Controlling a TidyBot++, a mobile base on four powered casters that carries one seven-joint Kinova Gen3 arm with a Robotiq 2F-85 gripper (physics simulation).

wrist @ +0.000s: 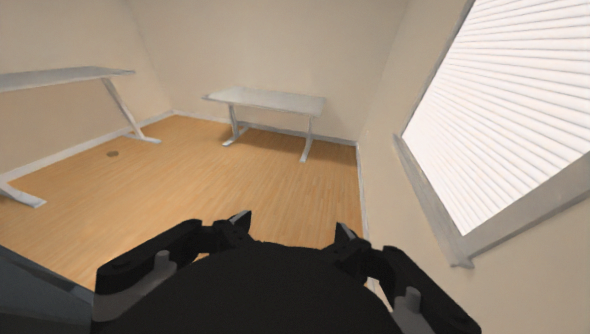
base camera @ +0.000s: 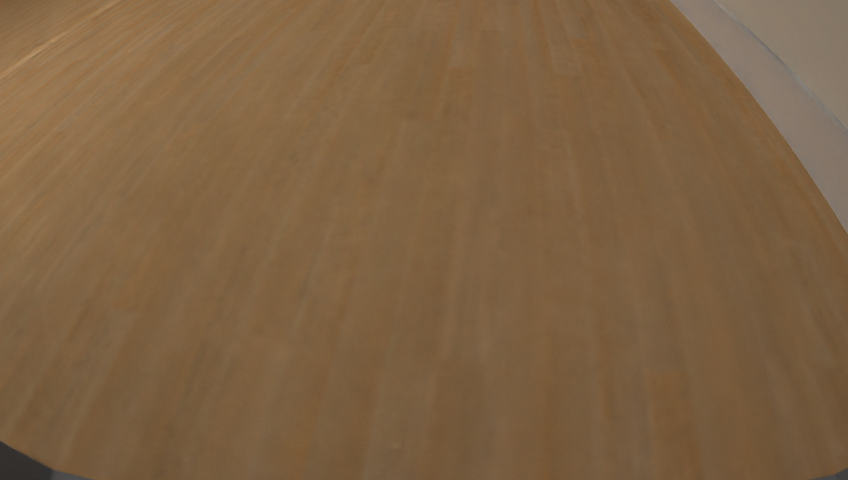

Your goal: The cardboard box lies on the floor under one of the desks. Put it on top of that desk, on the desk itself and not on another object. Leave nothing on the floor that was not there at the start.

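Frame: origin at the arm's base, x left, y ahead, z down, level; metres.
Seen in the pictures: gripper, fingertip midpoint: (wrist: 292, 226).
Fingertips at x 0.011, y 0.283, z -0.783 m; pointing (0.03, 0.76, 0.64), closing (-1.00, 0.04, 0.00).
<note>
A point is followed by its place in that frame.
In the wrist view a white desk (wrist: 270, 100) {z -0.324, x 0.597, y 2.233 m} stands against the far wall, with a shaded stretch of floor under it. A second desk (wrist: 55, 77) {z -0.553, x 2.523, y 1.500 m} stands along the left wall, partly cut off by the view's left edge. The cardboard box does not show in either view. My gripper (wrist: 292, 226) {z -0.784, x 0.011, y 0.283 m} is open, with no object between its fingertips, far short of both desks.
A wall with a window (wrist: 515, 100) {z -0.841, x -0.575, y 0.758 m} and its sill runs close along the right. A dark grey object (wrist: 35, 285) {z -0.137, x 0.995, y 0.210 m} shows at the lower left of the wrist view. A small dark round spot (wrist: 113, 154) {z 0.367, x 2.593, y 1.509 m} lies on the wooden floor (base camera: 416, 237) {z 0.397, x 0.024, y 0.449 m} (wrist: 200, 175) {z 0.396, x 1.273, y 1.405 m} near the left desk.
</note>
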